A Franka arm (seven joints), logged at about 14 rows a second.
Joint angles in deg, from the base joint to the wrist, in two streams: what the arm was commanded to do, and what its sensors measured. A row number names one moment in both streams.
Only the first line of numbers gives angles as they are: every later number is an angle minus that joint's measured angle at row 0.
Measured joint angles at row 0: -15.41 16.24 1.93 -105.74 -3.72 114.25 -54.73
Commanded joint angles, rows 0 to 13: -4.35 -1.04 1.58 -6.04 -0.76 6.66 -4.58; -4.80 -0.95 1.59 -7.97 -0.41 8.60 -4.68; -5.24 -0.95 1.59 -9.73 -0.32 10.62 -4.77; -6.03 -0.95 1.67 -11.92 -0.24 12.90 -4.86; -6.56 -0.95 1.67 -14.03 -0.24 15.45 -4.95; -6.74 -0.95 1.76 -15.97 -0.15 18.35 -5.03; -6.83 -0.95 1.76 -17.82 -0.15 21.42 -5.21; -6.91 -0.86 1.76 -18.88 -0.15 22.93 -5.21; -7.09 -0.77 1.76 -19.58 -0.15 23.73 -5.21; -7.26 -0.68 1.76 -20.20 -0.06 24.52 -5.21; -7.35 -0.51 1.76 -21.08 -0.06 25.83 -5.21; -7.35 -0.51 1.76 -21.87 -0.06 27.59 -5.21; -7.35 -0.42 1.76 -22.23 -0.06 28.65 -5.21; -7.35 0.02 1.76 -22.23 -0.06 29.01 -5.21
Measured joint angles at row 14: -5.66 0.49 0.40 -20.82 0.01 27.35 -4.33
